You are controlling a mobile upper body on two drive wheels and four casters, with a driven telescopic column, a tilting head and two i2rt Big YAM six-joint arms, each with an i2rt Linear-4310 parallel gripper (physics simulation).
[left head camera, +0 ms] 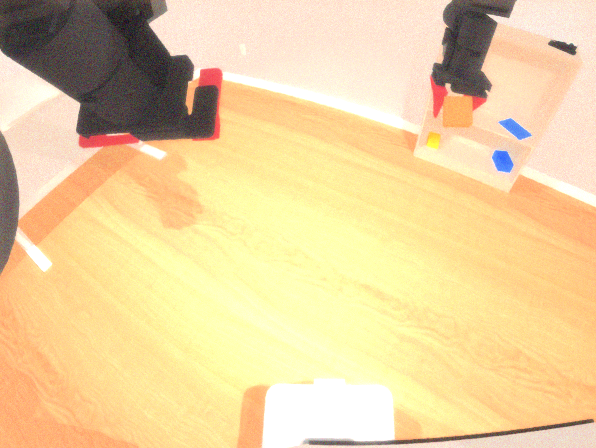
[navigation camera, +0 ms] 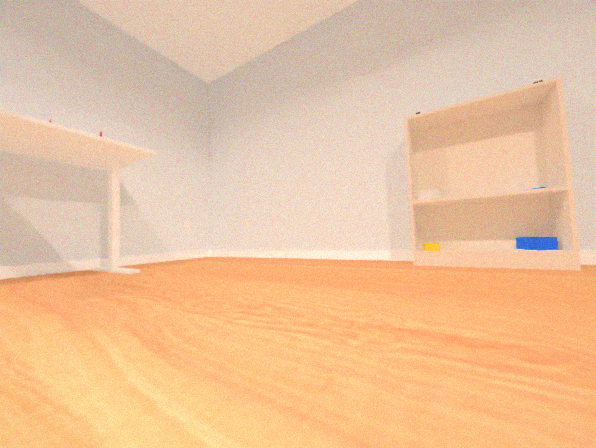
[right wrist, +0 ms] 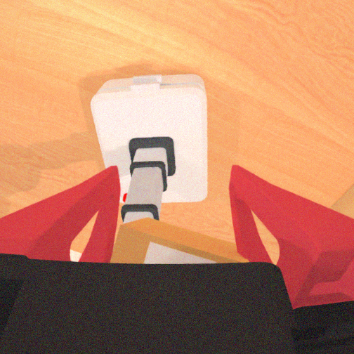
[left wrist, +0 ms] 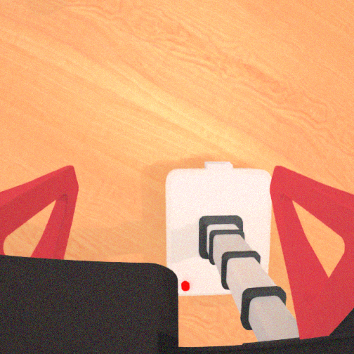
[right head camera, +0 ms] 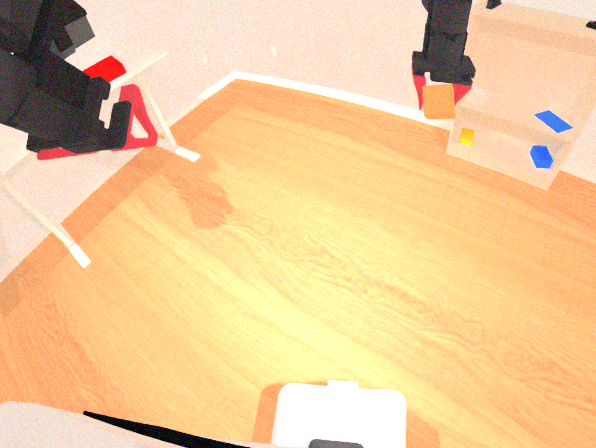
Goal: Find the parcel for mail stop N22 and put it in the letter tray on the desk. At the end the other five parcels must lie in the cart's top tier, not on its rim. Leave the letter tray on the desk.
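Frame: origin at the left arm's base, x ahead, y left, z up, level; millimetres.
Where they show: left gripper, fingertip midpoint: [left head camera: 176, 134] [right head camera: 125, 143].
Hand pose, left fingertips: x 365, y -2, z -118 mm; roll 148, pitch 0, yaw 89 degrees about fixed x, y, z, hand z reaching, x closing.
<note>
After its pixels a point has its place.
My right gripper [left head camera: 457, 99] [right head camera: 440, 92] [right wrist: 174, 176] is shut on an orange-brown parcel [left head camera: 457, 112] @(x 573, y -406, z -218 mm) [right head camera: 438, 101] @(x 574, y -409, z -216 mm) [right wrist: 187, 235], held in the air. Part of its pale label shows in the right wrist view, with no writing readable. My left gripper [left head camera: 150, 140] [right head camera: 97, 150] [left wrist: 173, 176] is open and empty. The desk [left head camera: 154, 151] @(x 2072, y 1210, z -1533 mm) [right head camera: 187, 154] @(x 2064, y 1218, z -1533 mm) [navigation camera: 114, 220] @(x 2151, y 1381, z -1147 mm) stands at the left, largely behind my left arm in the head views. A red object [right head camera: 107, 67] @(x 2053, y 1537, z -603 mm) shows at the desk's top, partly hidden by the arm; I cannot tell whether it is the letter tray. The cart and other parcels do not show.
A pale bookshelf [left head camera: 462, 168] @(x 1851, y -1264, z -1504 mm) [right head camera: 500, 169] @(x 1836, y -1291, z -1529 mm) [navigation camera: 490, 259] @(x 1836, y -1290, z -1508 mm) stands against the wall at the right, with a yellow item [left head camera: 433, 140] @(x 2056, y -1052, z -1413 mm) [right head camera: 467, 136] @(x 2059, y -1061, z -1413 mm) [navigation camera: 431, 246] @(x 2026, y -1039, z -1429 mm) and a blue item [left head camera: 503, 161] @(x 1907, y -1627, z -1455 mm) [right head camera: 541, 156] @(x 1915, y -1622, z -1456 mm) [navigation camera: 537, 243] @(x 1797, y -1534, z -1418 mm) low down. My white base [left head camera: 327, 415] @(x 194, y -217, z -1298 mm) [right head camera: 340, 412] @(x 216, y -227, z -1298 mm) is below.
</note>
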